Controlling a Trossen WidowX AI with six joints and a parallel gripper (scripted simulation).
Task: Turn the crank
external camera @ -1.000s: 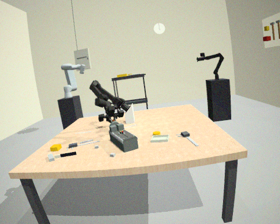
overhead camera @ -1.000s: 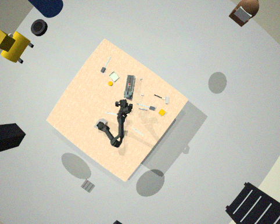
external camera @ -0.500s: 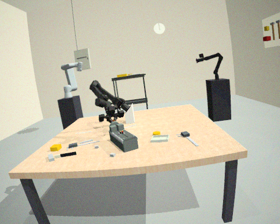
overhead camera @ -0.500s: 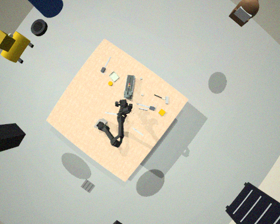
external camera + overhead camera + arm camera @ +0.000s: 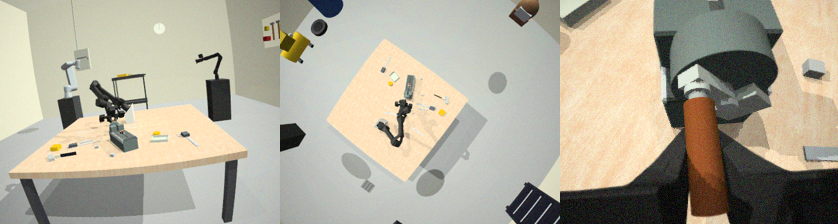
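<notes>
Right now the crank is 1 cm to the right of my gripper tip and 2 cm above it. The rest, counted from my gripper tip: red pointer: 17 cm ahead, 8 cm to the left; then brown crank handle: 1 cm behind, 1 cm to the right, 3 cm above; then yellow disc: 4 cm ahead, 28 cm to the left, 7 cm below.
</notes>
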